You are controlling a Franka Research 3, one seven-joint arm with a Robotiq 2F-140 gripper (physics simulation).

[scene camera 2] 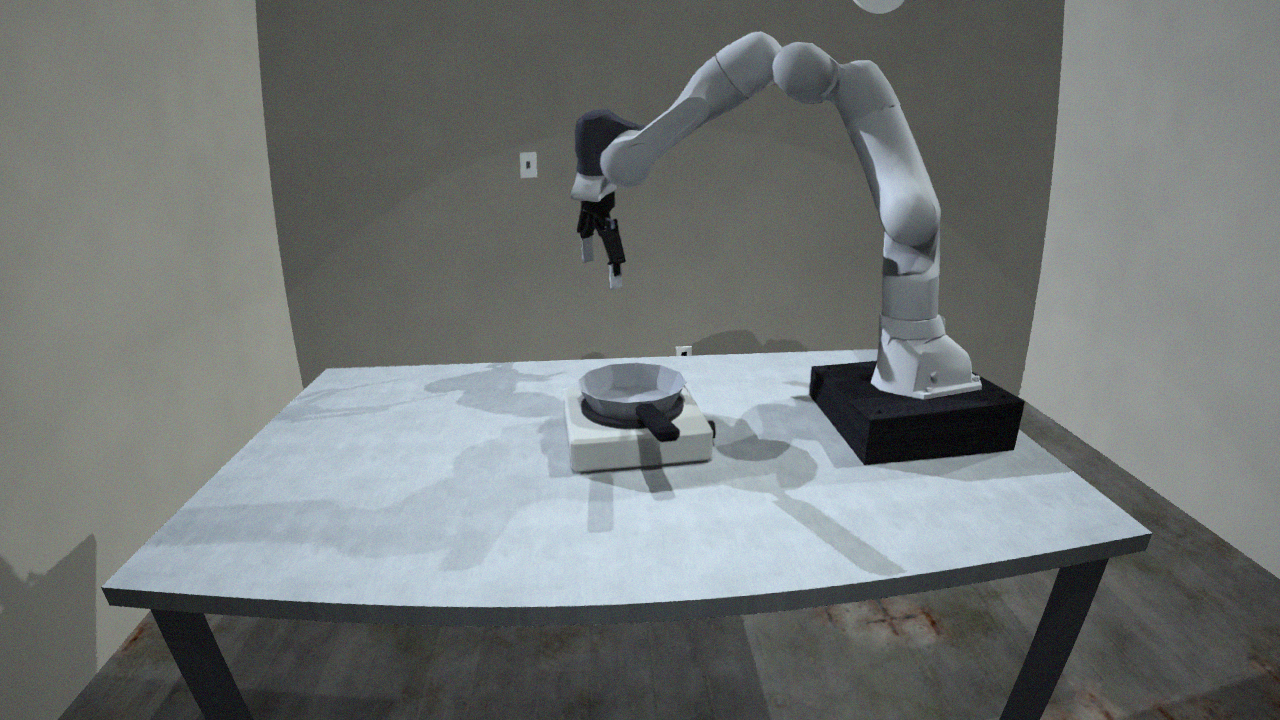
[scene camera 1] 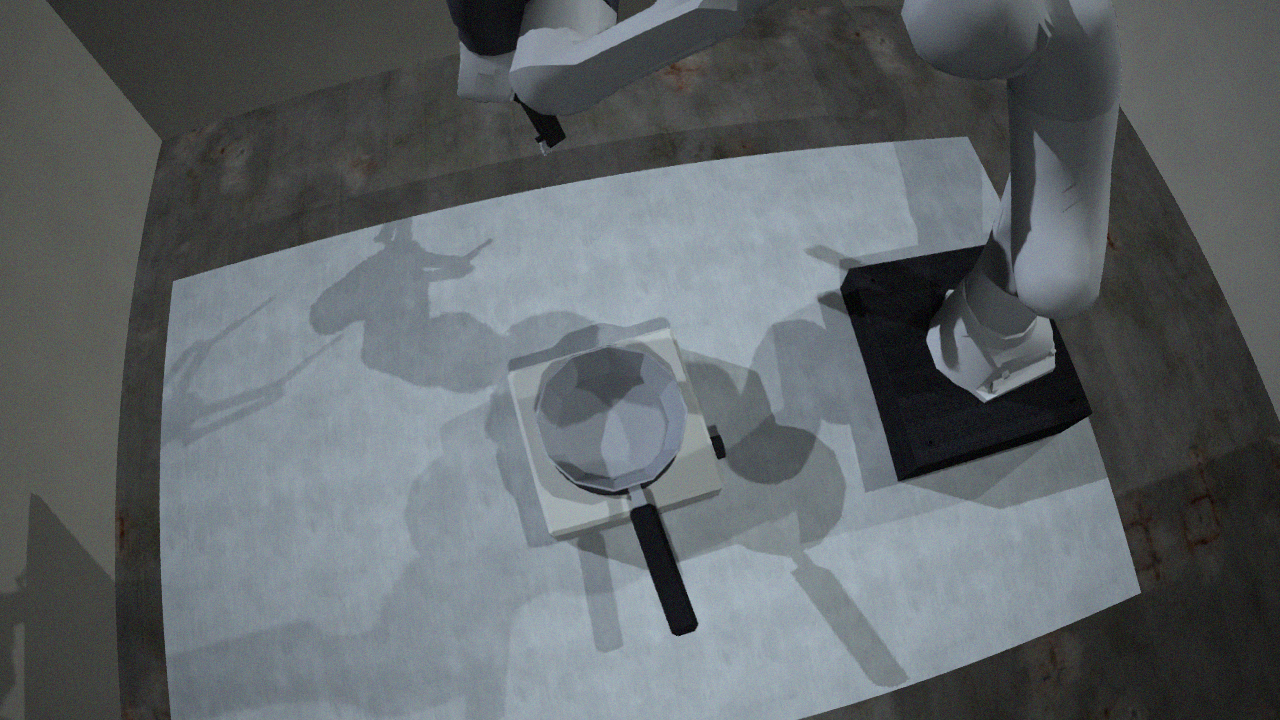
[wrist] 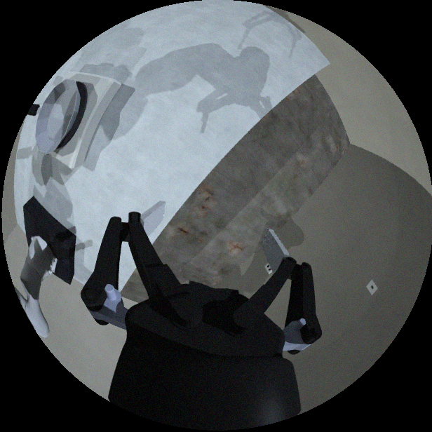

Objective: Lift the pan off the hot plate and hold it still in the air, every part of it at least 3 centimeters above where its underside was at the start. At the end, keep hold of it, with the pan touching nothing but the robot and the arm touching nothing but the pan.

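Observation:
A grey round pan (scene camera 1: 613,416) (scene camera 2: 631,390) (wrist: 56,117) with a black handle sits upright on a cream hot plate (scene camera 1: 562,514) (scene camera 2: 640,450) (wrist: 107,83). In scene view 1 the handle (scene camera 1: 664,573) points toward the lower edge of the view, out past the side of the hot plate; in scene view 2 it points to the front. My gripper (scene camera 2: 601,268) (wrist: 215,224) is open and empty. It hangs high behind the pan, apart from it, near the table's far edge. In scene view 1 the arm hides most of the gripper.
The table (scene camera 1: 295,555) (scene camera 2: 313,555) (wrist: 165,165) bears a black base block (scene camera 1: 895,394) (scene camera 2: 939,433) (wrist: 47,232) at the right, where the arm stands. A small black knob (scene camera 1: 717,445) (scene camera 2: 712,428) sticks out from the hot plate's right side. A wall is behind the table.

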